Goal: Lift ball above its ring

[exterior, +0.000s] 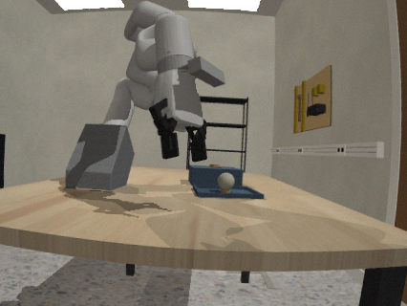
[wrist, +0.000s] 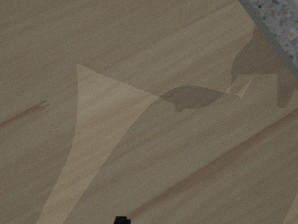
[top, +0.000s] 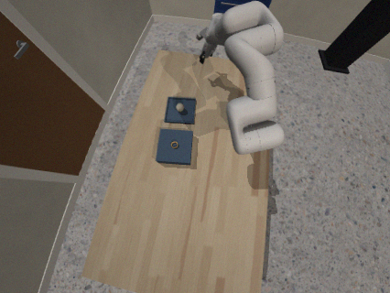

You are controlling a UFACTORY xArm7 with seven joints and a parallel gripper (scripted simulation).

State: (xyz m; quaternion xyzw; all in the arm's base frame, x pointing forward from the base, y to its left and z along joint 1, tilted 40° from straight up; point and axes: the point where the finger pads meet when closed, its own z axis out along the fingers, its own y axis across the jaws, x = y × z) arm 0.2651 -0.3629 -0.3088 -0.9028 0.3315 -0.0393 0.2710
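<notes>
My hand is 13 cm short of the cream ball, 36 cm to the right of it and 8 cm above it. The rest, counted from my hand: blue tray 13 cm ahead, 36 cm to the left, 11 cm below; blue block 12 cm ahead, 63 cm to the left, 7 cm below.
</notes>
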